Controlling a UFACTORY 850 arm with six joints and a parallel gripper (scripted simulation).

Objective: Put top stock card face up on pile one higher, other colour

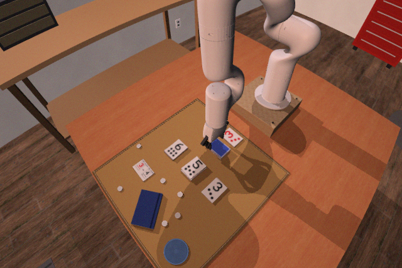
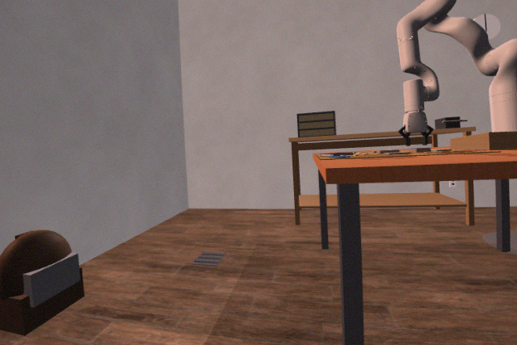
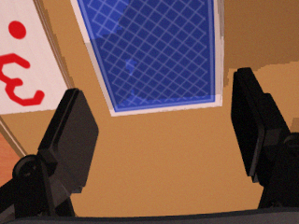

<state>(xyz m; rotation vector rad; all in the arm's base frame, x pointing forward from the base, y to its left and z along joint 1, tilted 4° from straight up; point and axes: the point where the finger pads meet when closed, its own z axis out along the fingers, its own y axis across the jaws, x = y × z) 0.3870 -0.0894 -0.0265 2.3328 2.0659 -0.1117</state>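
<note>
The red 5 card is 3 cm to the left of my hand and 3 cm below it. From my hand the other things lie so: red 3 card: 8 cm behind, 4 cm to the left, 4 cm below; black 6 card: 13 cm ahead, 12 cm to the right, 4 cm below; black 5 card: 15 cm ahead, 3 cm below.
</note>
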